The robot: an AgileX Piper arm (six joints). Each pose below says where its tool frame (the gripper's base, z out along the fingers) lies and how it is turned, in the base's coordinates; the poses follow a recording.
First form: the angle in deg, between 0 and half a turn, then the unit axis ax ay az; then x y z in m.
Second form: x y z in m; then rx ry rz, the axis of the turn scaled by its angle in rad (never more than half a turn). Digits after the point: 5 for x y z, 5 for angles.
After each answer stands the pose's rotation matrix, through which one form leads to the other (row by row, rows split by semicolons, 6 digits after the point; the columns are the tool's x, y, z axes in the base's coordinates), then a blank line. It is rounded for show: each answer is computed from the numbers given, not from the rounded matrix.
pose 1, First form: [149.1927, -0.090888, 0.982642, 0.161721, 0.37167, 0.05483, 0.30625]
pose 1, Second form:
[0.37167, 0.05483, 0.30625, -0.23666, 2.55871, 0.42111]
-0.843539 -0.248844 0.475939; -0.083193 0.936027 0.341953; -0.530585 0.248856 -0.810278

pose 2, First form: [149.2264, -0.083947, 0.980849, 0.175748, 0.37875, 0.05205, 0.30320]
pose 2, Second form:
[0.37875, 0.05205, 0.30320, -0.21864, 2.55461, 0.45773]
-0.846094 -0.243006 0.474419; -0.063164 0.929472 0.363444; -0.529278 0.277541 -0.801770

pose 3, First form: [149.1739, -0.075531, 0.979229, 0.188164, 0.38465, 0.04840, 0.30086]
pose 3, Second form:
[0.38465, 0.04840, 0.30086, -0.19665, 2.54950, 0.48990]
-0.848123 -0.233897 0.475374; -0.041054 0.923587 0.381186; -0.528207 0.303776 -0.792917

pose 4, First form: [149.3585, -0.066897, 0.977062, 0.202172, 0.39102, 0.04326, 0.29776]
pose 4, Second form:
[0.39102, 0.04326, 0.29776, -0.17439, 2.54700, 0.52702]
-0.852048 -0.224639 0.472813; -0.018559 0.915634 0.401583; -0.523135 0.333393 -0.784333

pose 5, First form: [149.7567, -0.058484, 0.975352, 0.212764, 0.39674, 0.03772, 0.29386]
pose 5, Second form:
[0.39674, 0.03772, 0.29386, -0.15286, 2.54932, 0.55611]
-0.857519 -0.213485 0.468065; 0.000842 0.909249 0.416252; -0.514451 0.357338 -0.779519

